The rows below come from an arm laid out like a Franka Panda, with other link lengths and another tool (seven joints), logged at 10 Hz.
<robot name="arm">
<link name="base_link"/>
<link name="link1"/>
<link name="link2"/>
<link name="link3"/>
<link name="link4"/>
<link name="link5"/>
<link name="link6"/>
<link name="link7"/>
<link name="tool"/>
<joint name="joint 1" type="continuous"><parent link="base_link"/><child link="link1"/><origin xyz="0 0 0.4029"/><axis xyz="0 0 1"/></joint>
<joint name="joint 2" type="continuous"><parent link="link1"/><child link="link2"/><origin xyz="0 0 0"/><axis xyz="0 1 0"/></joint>
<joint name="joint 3" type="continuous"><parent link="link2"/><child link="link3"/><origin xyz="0 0 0.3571"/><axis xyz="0 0 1"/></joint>
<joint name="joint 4" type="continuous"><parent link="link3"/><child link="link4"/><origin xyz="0.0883 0 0"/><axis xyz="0 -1 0"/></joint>
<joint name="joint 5" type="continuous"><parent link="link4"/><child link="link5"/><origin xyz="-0.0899 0 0.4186"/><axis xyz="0 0 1"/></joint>
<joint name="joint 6" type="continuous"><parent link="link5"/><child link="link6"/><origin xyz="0 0 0"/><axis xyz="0 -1 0"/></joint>
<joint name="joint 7" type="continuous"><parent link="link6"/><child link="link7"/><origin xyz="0.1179 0 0"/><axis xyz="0 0 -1"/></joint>
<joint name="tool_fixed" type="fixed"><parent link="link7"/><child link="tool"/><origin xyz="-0.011 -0.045 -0.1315" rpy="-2.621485 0 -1.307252"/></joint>
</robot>
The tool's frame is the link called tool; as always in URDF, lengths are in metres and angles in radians. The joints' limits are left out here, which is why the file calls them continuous.
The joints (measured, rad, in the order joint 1, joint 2, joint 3, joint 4, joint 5, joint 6, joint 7), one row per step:
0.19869, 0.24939, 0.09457, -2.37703, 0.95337, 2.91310, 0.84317
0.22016, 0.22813, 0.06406, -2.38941, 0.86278, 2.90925, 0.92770
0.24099, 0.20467, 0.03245, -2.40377, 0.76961, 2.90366, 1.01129
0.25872, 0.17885, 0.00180, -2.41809, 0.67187, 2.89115, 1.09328
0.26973, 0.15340, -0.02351, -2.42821, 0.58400, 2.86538, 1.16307
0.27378, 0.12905, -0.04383, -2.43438, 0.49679, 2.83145, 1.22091
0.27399, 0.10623, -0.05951, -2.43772, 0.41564, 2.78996, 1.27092
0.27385, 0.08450, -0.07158, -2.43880, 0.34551, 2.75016, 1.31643
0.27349, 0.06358, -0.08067, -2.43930, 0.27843, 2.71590, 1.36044
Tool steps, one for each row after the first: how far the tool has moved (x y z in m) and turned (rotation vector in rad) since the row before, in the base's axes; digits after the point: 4 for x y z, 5 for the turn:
0.0014, 0.0000, 0.0101, -0.02240, 0.00306, -0.00481
0.0003, -0.0006, 0.0101, -0.02356, 0.00285, -0.00413
-0.0006, -0.0008, 0.0103, -0.02346, 0.00503, -0.00004
-0.0012, -0.0010, 0.0097, -0.01789, 0.01207, 0.00364
-0.0013, -0.0021, 0.0092, -0.02072, 0.01509, 0.01222
-0.0020, -0.0023, 0.0081, -0.02149, 0.02080, 0.01455
-0.0020, -0.0016, 0.0082, -0.02034, 0.01873, 0.00999
-0.0020, -0.0010, 0.0082, -0.02281, 0.01344, 0.00834

